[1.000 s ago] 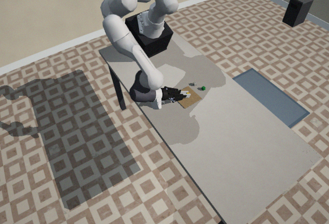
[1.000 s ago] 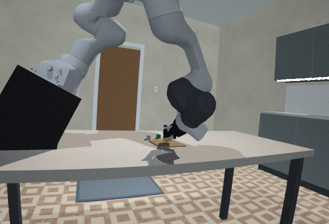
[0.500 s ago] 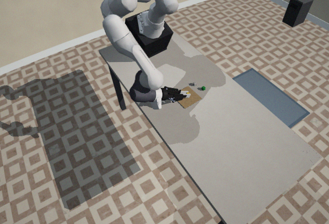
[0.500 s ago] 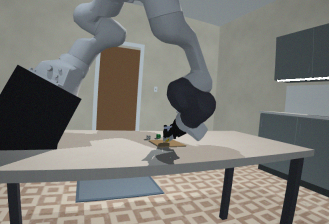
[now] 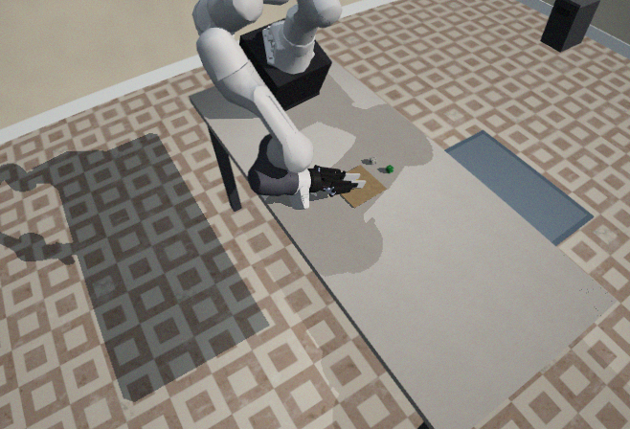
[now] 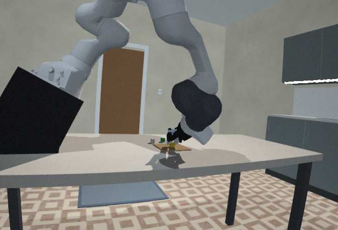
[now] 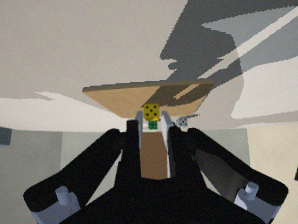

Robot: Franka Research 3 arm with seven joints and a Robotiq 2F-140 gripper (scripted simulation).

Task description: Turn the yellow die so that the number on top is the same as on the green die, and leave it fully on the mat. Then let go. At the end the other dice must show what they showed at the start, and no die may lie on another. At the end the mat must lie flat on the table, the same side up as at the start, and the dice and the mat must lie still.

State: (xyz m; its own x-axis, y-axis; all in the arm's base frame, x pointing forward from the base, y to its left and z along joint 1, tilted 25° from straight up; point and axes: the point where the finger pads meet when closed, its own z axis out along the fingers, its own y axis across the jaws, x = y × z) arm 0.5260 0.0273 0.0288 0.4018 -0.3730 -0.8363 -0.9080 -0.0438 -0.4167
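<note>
The yellow die lies 20 mm below my hand and 10 mm to the left of it. From my hand the other things lie so: green die: 150 mm to the left, 30 mm below, 20 mm behind; tan mat: 30 mm below, 20 mm to the left; white die: 110 mm to the left, 80 mm behind, 30 mm below.
</note>
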